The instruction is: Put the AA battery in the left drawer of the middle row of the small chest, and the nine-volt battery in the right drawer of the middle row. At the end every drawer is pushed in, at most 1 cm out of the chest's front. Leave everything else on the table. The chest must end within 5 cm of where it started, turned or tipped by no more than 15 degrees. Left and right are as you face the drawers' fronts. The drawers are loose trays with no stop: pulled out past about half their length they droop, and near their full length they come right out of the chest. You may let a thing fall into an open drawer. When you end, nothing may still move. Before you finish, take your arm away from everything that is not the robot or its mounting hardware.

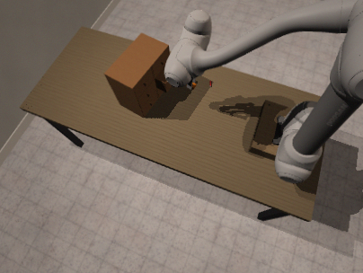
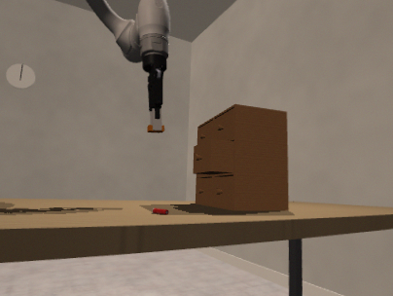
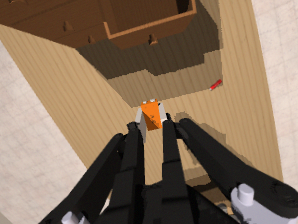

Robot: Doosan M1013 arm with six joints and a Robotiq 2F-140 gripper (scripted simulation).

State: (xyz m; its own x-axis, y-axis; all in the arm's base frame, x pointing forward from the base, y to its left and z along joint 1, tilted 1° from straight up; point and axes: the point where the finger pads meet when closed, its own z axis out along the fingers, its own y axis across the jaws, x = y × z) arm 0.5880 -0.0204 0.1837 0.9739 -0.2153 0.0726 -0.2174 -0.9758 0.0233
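My hand is 20 mm above the orange nine-volt battery and 10 mm short of it. Also, from my hand: AA battery 290 mm ahead, 140 mm below, 40 mm to the left.
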